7 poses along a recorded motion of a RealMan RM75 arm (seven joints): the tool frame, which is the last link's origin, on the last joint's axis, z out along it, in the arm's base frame.
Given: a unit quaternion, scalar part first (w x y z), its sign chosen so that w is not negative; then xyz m.
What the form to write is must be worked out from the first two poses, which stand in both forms.
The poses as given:
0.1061 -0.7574 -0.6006 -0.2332 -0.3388 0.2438 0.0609
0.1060 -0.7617 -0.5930 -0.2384 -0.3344 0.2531 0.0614
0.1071 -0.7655 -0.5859 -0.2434 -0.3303 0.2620 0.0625
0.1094 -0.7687 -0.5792 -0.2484 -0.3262 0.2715 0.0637
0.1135 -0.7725 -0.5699 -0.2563 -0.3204 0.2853 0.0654
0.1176 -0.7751 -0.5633 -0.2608 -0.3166 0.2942 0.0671
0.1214 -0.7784 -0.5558 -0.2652 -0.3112 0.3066 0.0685
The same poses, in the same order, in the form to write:
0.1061 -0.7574 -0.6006 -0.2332 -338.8 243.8 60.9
0.1060 -0.7617 -0.5930 -0.2384 -334.4 253.1 61.4
0.1071 -0.7655 -0.5859 -0.2434 -330.3 262.0 62.5
0.1094 -0.7687 -0.5792 -0.2484 -326.2 271.5 63.7
0.1135 -0.7725 -0.5699 -0.2563 -320.4 285.3 65.4
0.1176 -0.7751 -0.5633 -0.2608 -316.6 294.2 67.1
0.1214 -0.7784 -0.5558 -0.2652 -311.2 306.6 68.5

